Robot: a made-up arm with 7 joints.
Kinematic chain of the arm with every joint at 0, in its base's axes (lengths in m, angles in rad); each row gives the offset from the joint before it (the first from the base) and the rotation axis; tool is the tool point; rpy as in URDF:
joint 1: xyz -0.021 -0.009 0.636 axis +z
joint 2: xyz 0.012 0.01 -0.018 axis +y
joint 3: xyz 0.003 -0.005 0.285 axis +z
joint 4: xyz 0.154 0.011 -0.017 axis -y
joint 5: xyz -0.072 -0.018 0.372 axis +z
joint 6: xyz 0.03 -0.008 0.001 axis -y
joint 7: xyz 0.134 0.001 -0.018 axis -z
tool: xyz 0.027 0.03 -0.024 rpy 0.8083 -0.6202 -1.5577
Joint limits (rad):
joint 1: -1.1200..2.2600
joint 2: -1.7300..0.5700
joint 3: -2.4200..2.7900
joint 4: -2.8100..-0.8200
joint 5: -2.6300..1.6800
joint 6: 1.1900..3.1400
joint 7: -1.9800..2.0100
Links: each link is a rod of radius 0.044 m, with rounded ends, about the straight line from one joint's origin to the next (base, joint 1, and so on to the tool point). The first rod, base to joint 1, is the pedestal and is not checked.
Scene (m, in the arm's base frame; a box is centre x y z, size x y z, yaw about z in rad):
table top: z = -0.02
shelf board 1: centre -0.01 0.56 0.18 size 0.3 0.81 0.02 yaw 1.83
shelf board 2: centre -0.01 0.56 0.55 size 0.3 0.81 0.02 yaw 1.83
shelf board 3: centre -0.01 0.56 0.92 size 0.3 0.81 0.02 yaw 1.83
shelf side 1: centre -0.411 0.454 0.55 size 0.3 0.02 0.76 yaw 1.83
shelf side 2: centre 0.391 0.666 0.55 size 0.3 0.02 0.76 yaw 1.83
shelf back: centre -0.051 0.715 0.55 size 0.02 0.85 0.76 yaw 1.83
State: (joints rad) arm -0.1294 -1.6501 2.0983 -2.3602 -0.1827 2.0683 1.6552
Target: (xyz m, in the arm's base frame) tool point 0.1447 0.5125 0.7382
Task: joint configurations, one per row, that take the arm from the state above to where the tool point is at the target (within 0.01 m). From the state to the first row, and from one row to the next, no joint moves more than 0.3 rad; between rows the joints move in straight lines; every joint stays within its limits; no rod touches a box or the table.
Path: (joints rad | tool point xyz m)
1: -0.0753 -1.5422 2.2079 -2.5851 -0.1572 1.9998 1.6781 | 0.1632 0.4134 0.3531
2: -0.0211 -1.4343 2.3175 -2.8100 -0.1317 1.9314 1.7010 | 0.1842 0.3091 0.3622
3: -0.0087 -1.5329 2.0330 -2.8100 -0.0959 1.7586 1.7339 | 0.2184 0.3394 0.4954
4: 0.0037 -1.6314 1.7484 -2.8100 -0.0601 1.5858 1.7668 | 0.2229 0.3323 0.6262
5: 0.0161 -1.7300 1.4638 -2.8100 -0.0243 1.4130 1.7997 | 0.2025 0.2945 0.7382
6: -0.0471 -1.7300 1.4647 -2.6513 -0.0960 1.7054 1.7464 | 0.1856 0.4080 0.7459
7: -0.1103 -1.7300 1.4657 -2.4926 -0.1677 1.9978 1.6932 | 0.1447 0.5125 0.7382

